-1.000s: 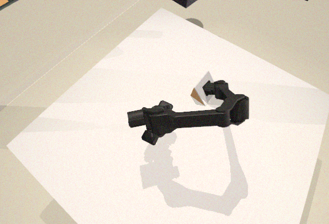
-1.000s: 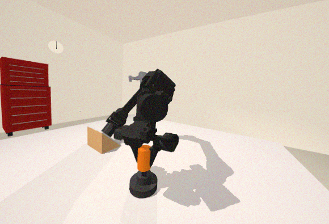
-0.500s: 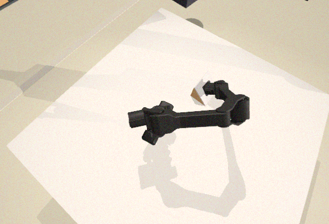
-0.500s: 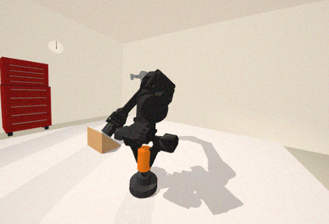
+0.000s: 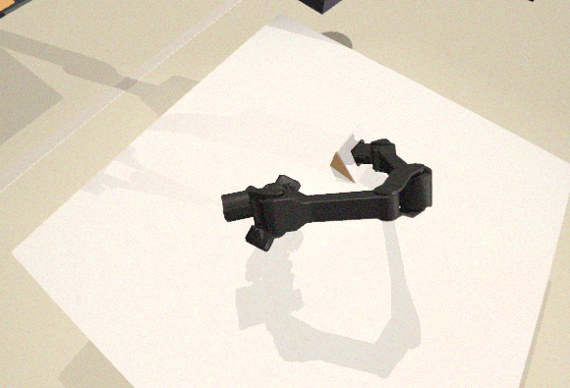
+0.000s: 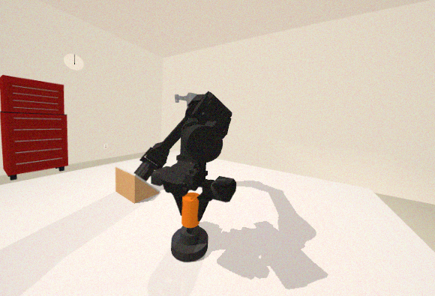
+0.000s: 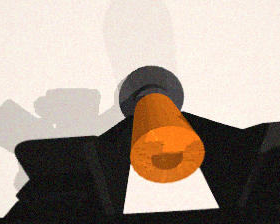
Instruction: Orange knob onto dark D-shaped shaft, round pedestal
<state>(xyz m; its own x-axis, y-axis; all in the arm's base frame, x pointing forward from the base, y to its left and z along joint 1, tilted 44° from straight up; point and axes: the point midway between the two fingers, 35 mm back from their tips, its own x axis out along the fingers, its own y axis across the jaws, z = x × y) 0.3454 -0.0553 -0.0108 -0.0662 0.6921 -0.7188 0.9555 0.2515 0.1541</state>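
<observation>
The orange knob lies 2 cm above my gripper tip. The rest, counted from my gripper tip: round pedestal 4 cm below.
</observation>
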